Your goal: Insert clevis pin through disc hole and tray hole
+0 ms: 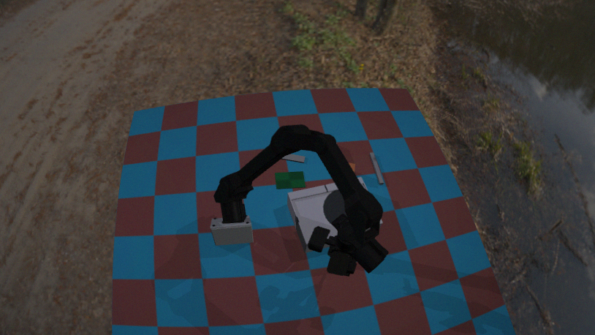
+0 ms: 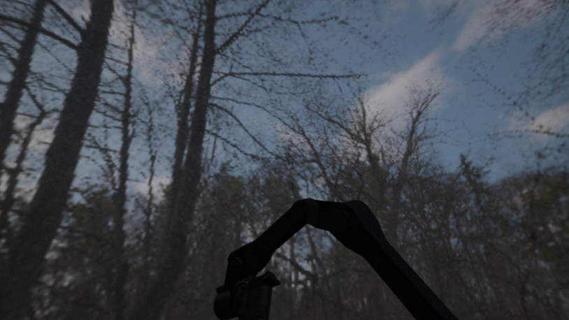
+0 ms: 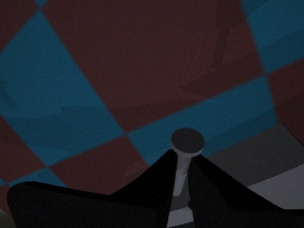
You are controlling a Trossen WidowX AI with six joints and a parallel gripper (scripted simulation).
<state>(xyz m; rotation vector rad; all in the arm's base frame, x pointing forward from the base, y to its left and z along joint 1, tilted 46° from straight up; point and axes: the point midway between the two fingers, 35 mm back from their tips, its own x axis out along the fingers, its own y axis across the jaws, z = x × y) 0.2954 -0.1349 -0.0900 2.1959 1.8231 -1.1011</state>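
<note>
Now: the dark round disc 18 cm to the left of my gripper tip, 5 cm ahead of it and 3 cm below it. From my gripper tip the other things lie so: steel tray: 18 cm to the left, 5 cm below, 1 cm ahead; flat green piece: 34 cm to the left, 11 cm behind, 9 cm below; steel clevis pin: 1 cm to the left.
</note>
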